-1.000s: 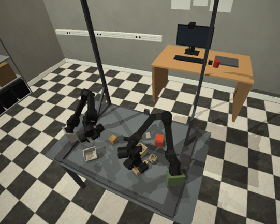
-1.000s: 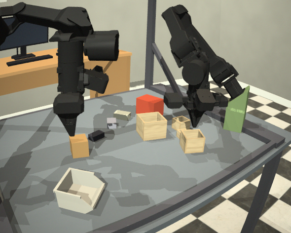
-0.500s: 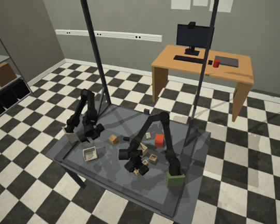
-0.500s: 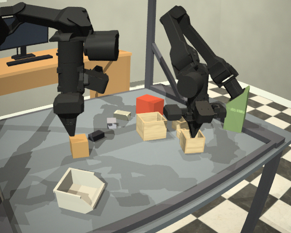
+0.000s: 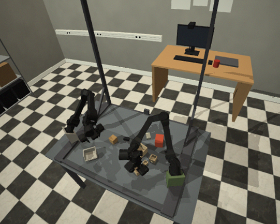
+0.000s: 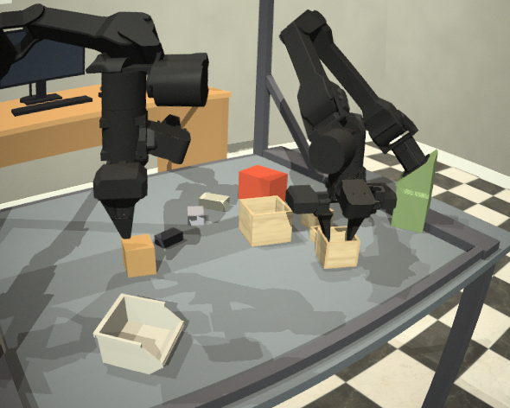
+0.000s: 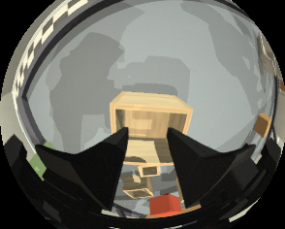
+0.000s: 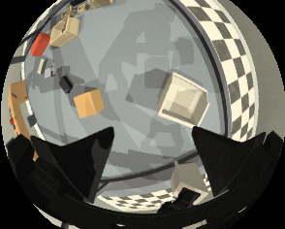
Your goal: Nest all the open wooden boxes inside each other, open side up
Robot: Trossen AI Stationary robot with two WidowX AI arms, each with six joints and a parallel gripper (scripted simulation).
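The orange cube lies 13 cm behind my right hand, 6 cm to the left of it and 16 cm below it. The rest, counted from my right hand: white bin 7 cm ahead, 3 cm to the right, 16 cm below; then black block 19 cm behind, 15 cm to the left, 18 cm below; then grey piece 24 cm behind, 24 cm to the left, 17 cm below.
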